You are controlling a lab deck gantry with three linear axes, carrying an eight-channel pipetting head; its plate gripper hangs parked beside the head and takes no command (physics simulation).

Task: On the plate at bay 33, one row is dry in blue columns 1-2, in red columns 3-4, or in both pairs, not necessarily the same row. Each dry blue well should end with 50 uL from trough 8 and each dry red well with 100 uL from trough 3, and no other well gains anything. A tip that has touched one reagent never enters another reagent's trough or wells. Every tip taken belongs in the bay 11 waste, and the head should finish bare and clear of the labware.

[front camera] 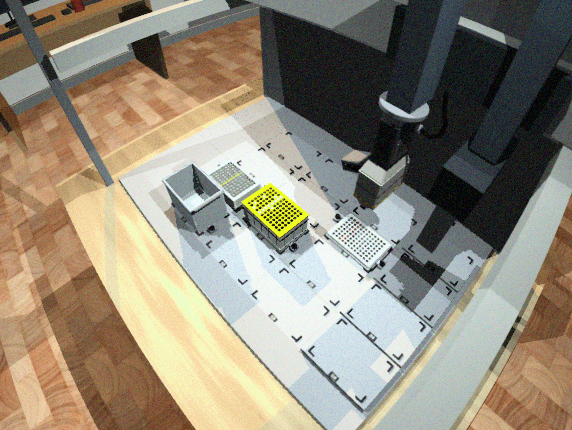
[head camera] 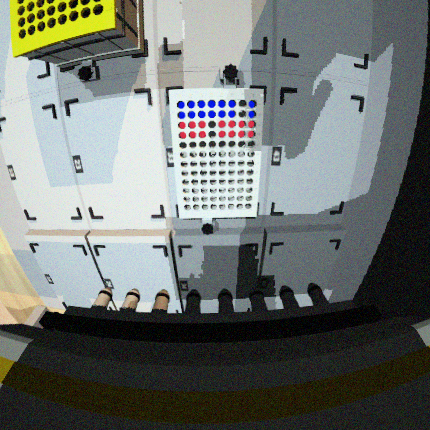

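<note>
The white plate point(front camera: 333, 235) point(head camera: 217, 213) lies flat. In the head view, dark gaps break its blue wells point(head camera: 211, 104) at the seventh place from the left in both lines, and its red wells point(head camera: 202, 125) at the fourth place in both. The pipetting head point(front camera: 376, 184) hangs above the deck behind the plate; its channel ends point(head camera: 225, 299) look bare. The yellow tip rack point(front camera: 282, 231) point(head camera: 107, 30) stands left of the plate. The grey waste box point(front camera: 205, 220) and the trough labware point(front camera: 245, 194) stand farther left. The parked plate gripper's fingers cannot be made out.
Small dark knobs point(front camera: 293, 246) point(head camera: 207, 228) stand beside the labware. The dark back wall point(front camera: 320, 85) rises behind the deck. Dark gantry columns point(front camera: 425, 55) stand at the right. A light rail point(front camera: 465, 340) borders the deck's right side.
</note>
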